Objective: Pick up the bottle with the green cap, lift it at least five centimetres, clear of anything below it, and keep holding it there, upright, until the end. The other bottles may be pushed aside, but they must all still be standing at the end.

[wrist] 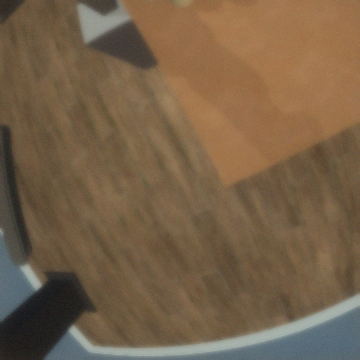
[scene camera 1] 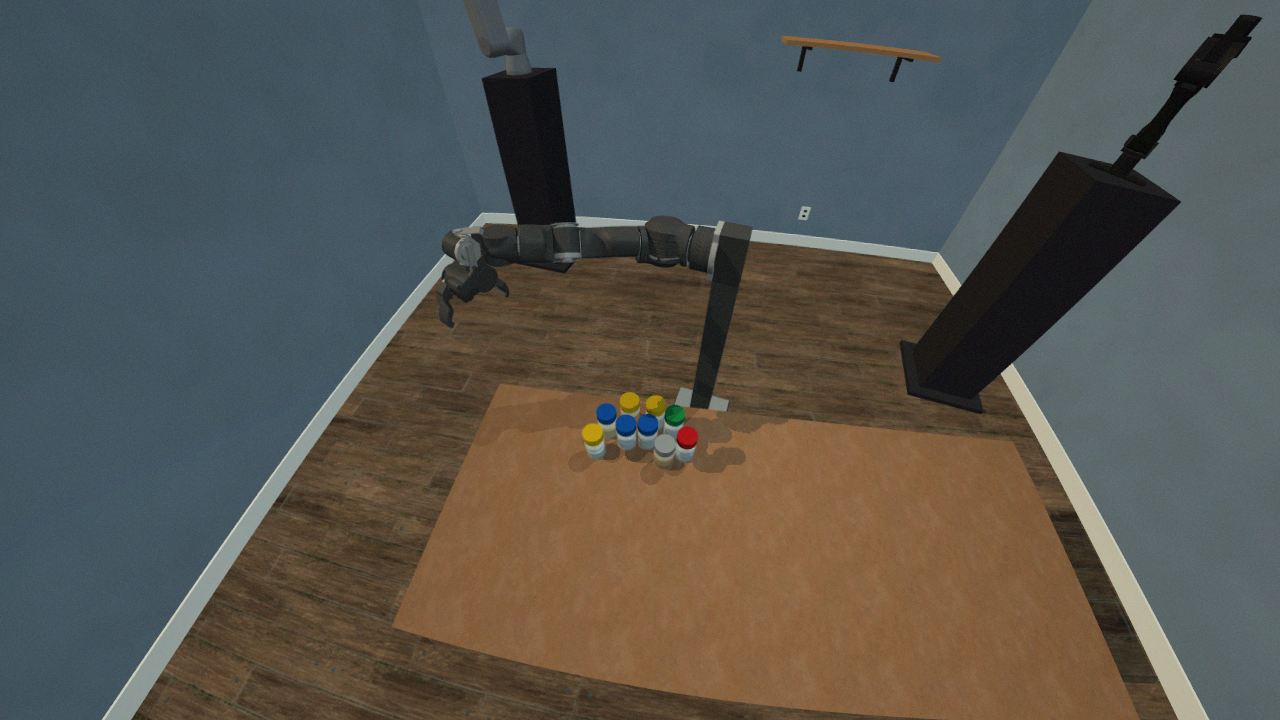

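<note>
The bottle with the green cap (scene camera 1: 674,418) stands upright at the back right of a tight group of bottles on the brown table top (scene camera 1: 760,555) (wrist: 300,65). A yellow-capped bottle (scene camera 1: 656,408) is to its left, a red-capped bottle (scene camera 1: 686,443) is in front of it and a blue-capped bottle (scene camera 1: 647,430) is at its front left. My gripper (scene camera 1: 477,308) is open and empty, high up and far to the left of the group, beyond the table top's back left corner. In the wrist view one finger shows at the left edge; the green cap does not show there.
A grey-capped bottle (scene camera 1: 664,451), a yellow-capped bottle (scene camera 1: 593,440) at the left end and several more stand in the group, all upright. My arm's dark post (scene camera 1: 721,313) rises behind them. Dark pedestals (scene camera 1: 532,147) (scene camera 1: 1038,277) with other arms stand farther off.
</note>
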